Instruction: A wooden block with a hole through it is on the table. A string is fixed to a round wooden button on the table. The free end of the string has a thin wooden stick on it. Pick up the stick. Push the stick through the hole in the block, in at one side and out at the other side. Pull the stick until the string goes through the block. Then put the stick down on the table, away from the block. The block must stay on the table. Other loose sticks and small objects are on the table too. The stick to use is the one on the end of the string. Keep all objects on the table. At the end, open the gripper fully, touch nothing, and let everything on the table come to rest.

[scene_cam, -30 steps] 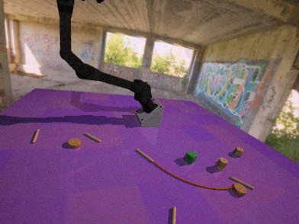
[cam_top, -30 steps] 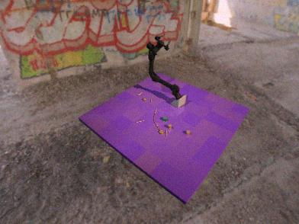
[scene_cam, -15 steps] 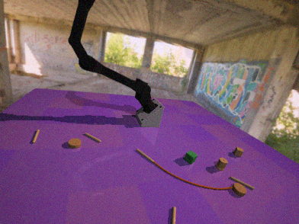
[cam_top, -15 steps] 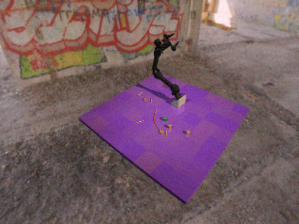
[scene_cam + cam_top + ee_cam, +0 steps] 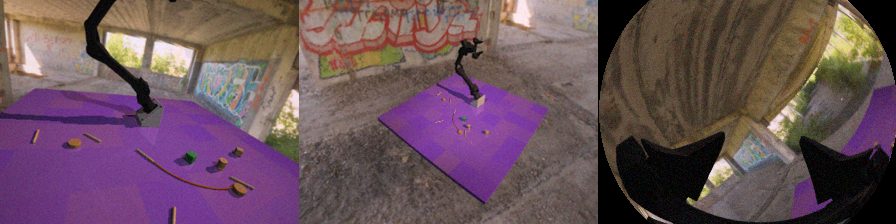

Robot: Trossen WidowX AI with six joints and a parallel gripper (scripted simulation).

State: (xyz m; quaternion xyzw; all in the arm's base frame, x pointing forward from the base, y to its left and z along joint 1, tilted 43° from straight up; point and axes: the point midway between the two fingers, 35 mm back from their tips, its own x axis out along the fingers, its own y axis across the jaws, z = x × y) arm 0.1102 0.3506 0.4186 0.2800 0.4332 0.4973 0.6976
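Now: the green cube 630 mm below my gripper tip and 290 mm ahead of it. The rest, counted from my gripper tip: thin wooden stick: 640 mm below, 240 mm ahead, 140 mm to the right.
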